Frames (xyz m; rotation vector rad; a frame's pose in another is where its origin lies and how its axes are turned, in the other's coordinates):
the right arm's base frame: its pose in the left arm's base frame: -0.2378 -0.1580 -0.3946 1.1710 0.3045 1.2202
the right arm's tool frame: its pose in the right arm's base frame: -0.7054 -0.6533 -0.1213 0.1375 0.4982 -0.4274
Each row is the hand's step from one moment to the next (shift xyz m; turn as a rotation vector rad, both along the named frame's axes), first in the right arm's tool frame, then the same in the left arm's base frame.
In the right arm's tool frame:
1: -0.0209 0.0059 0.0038 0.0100 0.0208 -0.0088
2: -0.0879 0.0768 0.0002 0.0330 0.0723 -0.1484
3: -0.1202 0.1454 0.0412 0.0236 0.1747 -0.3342
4: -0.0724 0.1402 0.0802 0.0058 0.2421 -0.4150
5: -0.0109 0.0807 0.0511 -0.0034 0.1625 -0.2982
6: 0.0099 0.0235 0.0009 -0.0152 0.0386 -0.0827
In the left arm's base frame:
1: -0.0016 -0.0190 0.0111 -0.0135 0.0154 0.0138
2: -0.0382 -0.0660 0.0884 -0.1570 0.0604 0.0069
3: -0.0272 -0.0831 0.1721 -0.3651 0.0900 0.0368
4: 0.0182 -0.0410 0.1712 -0.4652 0.0952 0.0736
5: 0.0198 0.0058 0.0939 -0.3317 0.0583 0.0440
6: -0.0053 0.0153 0.0197 -0.0921 0.0008 0.0093

